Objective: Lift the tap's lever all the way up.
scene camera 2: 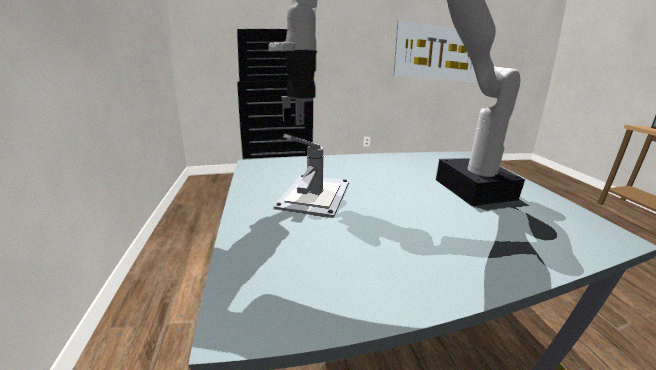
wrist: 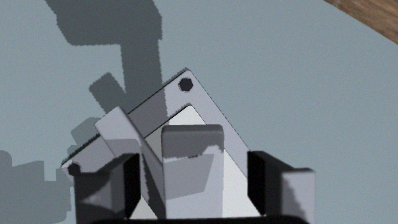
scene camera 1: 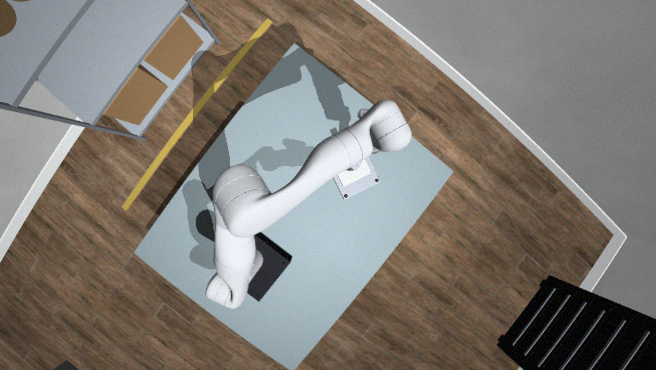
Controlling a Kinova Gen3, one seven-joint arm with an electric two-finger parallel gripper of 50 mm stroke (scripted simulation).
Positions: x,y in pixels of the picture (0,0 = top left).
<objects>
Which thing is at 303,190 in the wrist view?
The gripper.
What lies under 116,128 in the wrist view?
A grey tap.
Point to a base plate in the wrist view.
185,90
</objects>
